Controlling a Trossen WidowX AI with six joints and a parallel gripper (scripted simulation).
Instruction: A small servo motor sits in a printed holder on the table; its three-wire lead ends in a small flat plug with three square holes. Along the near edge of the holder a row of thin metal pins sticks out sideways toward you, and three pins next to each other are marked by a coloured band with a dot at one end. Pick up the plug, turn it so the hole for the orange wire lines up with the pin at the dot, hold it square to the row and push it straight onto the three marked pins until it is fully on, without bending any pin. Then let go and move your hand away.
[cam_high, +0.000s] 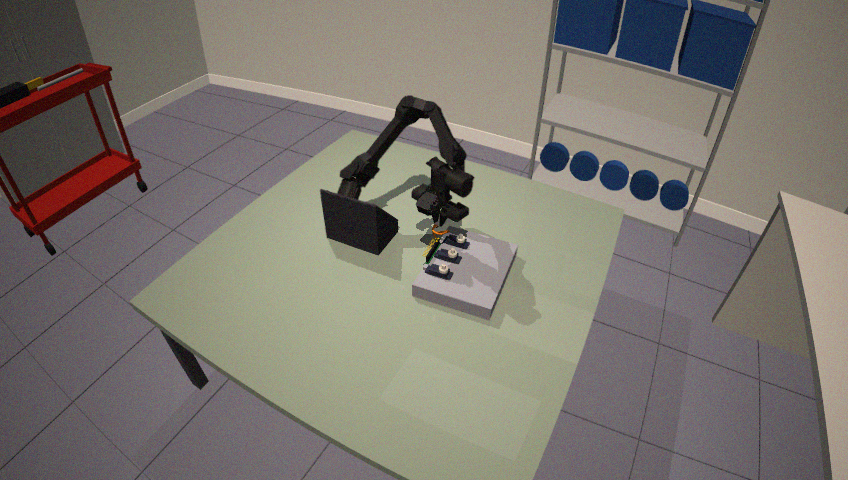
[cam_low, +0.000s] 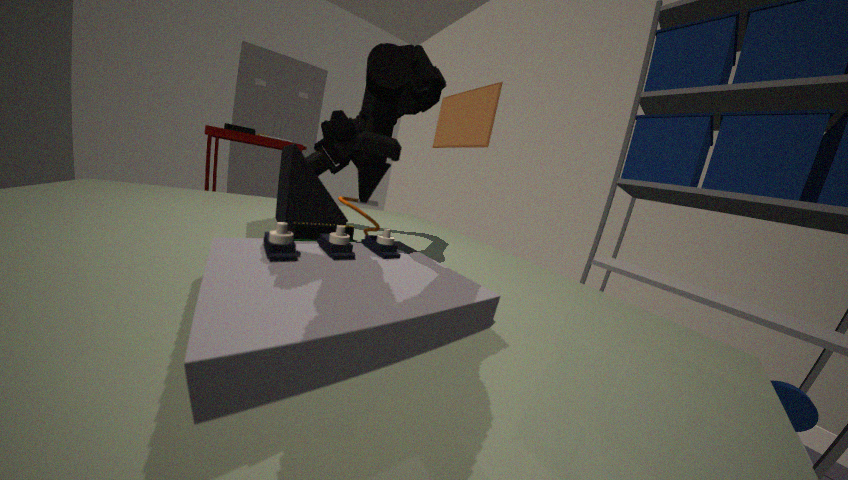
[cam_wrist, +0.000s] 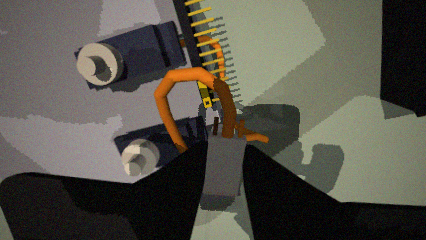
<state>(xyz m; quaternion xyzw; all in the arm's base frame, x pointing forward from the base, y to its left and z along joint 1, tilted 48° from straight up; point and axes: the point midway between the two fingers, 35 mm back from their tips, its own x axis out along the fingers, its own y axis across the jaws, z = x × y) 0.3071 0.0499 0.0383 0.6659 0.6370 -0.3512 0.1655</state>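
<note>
Now: gripper tip 4 cm above the yellow band, 2 cm to the left of it and 1 cm short of it. From my gripper tip the other things lie so: grey printed holder (17 cm ahead, 9 cm below, 4 cm to the right).
</note>
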